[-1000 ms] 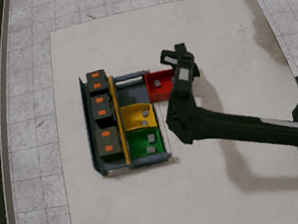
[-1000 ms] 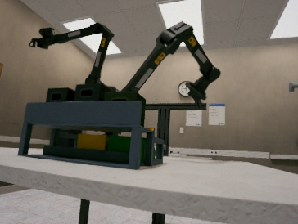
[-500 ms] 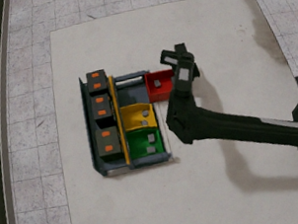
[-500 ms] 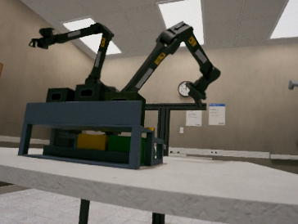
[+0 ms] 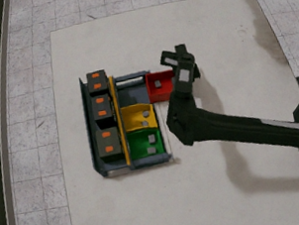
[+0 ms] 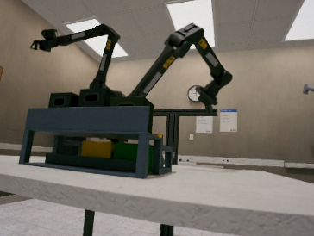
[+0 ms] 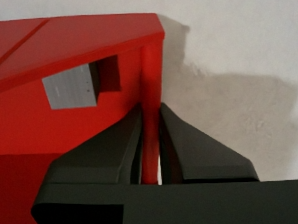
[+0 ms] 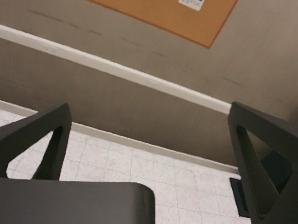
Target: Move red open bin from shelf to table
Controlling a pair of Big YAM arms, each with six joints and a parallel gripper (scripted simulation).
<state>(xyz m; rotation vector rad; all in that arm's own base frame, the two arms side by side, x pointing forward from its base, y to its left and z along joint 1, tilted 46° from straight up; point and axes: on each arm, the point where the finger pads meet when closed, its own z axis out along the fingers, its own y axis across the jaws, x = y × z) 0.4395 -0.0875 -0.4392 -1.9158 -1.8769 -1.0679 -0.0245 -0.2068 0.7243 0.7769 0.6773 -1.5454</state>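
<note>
Now: left hand 8 cm short of the red bin and 2 cm below it. Also, from my left hand: green bin: 24 cm ahead, 23 cm to the left, 1 cm above; then yellow bin: 25 cm ahead, 12 cm to the left, 1 cm above.
</note>
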